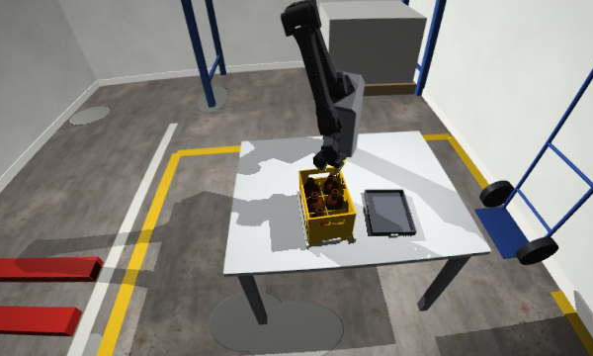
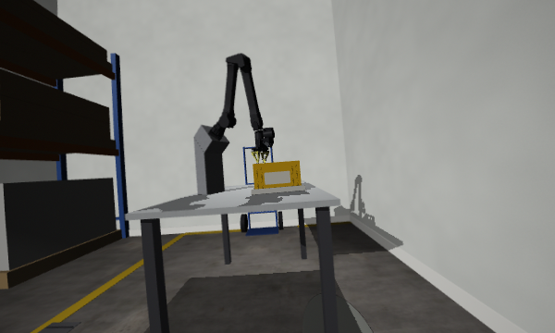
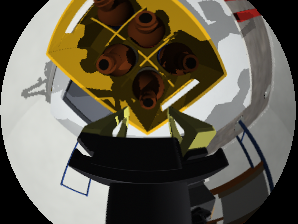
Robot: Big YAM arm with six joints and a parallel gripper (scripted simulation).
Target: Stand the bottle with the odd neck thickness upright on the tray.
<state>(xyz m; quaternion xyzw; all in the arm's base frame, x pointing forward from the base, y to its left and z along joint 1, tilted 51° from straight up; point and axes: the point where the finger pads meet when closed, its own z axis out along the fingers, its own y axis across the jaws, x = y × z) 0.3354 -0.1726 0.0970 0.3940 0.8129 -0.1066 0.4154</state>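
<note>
Now: hand 100 mm above the brown bottle. From my hand the other things lie so: dark tray: 200 mm ahead, 200 mm to the left, 180 mm below; crate: 70 mm ahead, 70 mm to the right, 110 mm below.
</note>
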